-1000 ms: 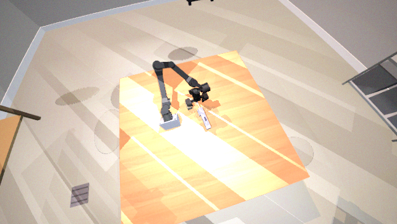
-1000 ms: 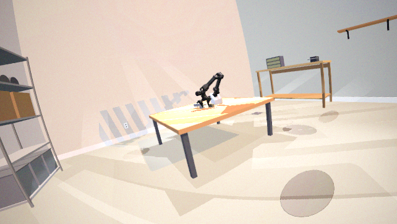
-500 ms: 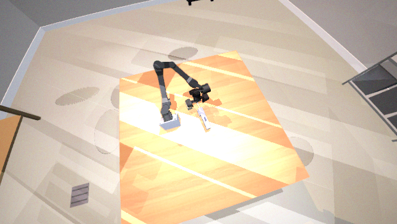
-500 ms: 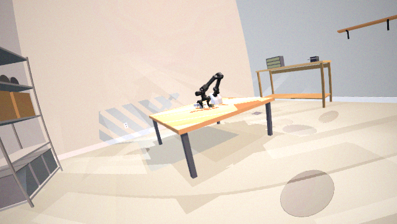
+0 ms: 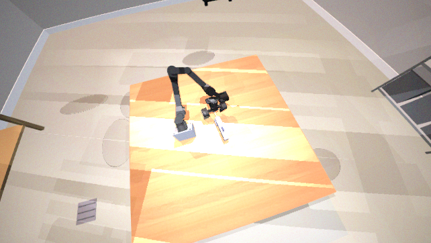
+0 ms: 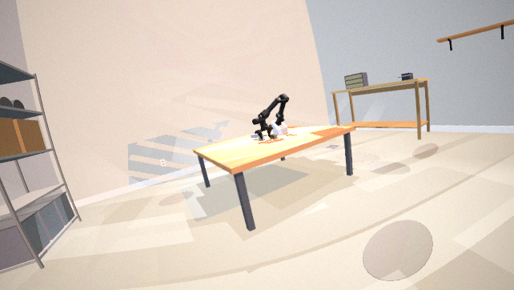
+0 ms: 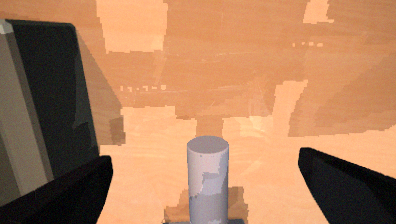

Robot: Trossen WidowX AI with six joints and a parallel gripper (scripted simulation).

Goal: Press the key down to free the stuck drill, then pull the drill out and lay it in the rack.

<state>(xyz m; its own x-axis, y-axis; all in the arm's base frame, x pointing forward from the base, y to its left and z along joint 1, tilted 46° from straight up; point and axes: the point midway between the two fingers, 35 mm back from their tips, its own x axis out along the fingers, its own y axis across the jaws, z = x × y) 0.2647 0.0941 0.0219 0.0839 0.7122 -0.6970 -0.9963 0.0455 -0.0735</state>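
Right now the drill is 40 mm to the right of my gripper tip and 30 mm above it. Round my gripper tip: grey block (140 mm to the right, 20 mm above).
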